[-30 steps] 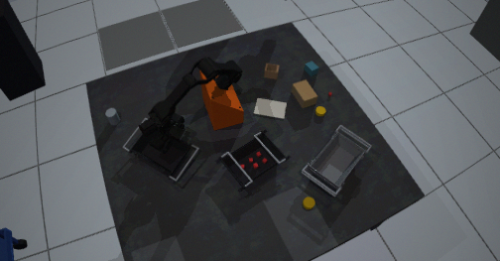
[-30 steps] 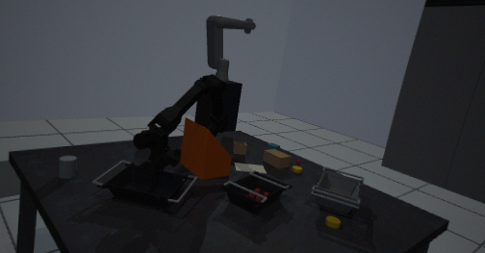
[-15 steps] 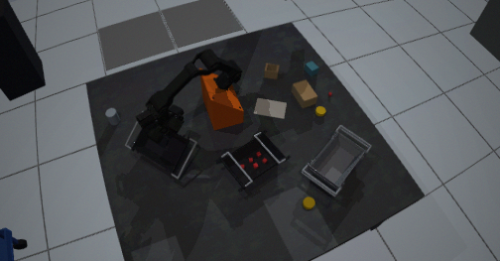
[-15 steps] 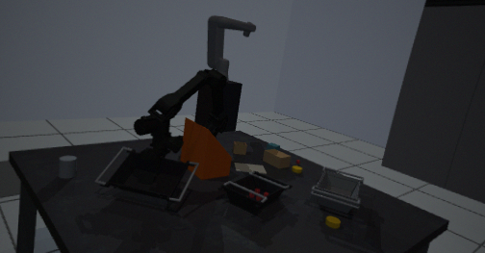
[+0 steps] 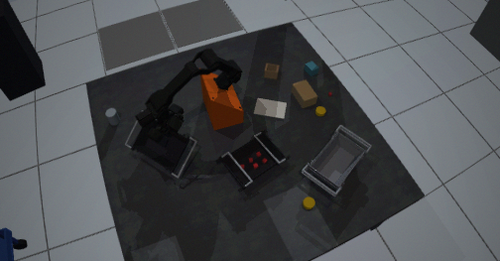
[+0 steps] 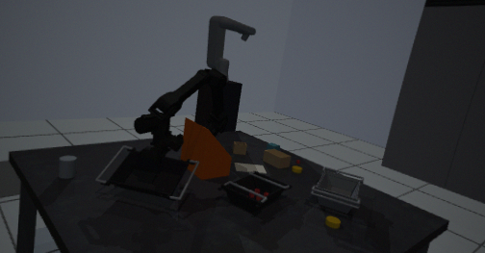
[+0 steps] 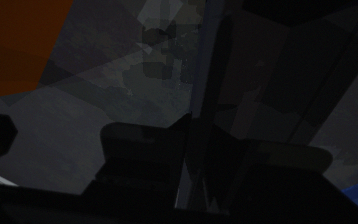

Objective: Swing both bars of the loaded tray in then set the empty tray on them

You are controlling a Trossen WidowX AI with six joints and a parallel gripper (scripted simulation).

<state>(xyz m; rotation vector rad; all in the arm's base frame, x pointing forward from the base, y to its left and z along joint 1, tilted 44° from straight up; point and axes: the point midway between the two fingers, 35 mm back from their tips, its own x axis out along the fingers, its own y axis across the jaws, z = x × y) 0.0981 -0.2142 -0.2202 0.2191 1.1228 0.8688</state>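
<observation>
Now: gripper tip 40 mm short of the black tray and 60 mm to the left of it. Also, from my gripper tip: pale block: 50 mm ahead, 500 mm to the left, 80 mm below; then grey cylinder: 260 mm behind, 210 mm to the right, 50 mm below; then tan box: 70 mm ahead, 690 mm to the left, 50 mm below.
</observation>
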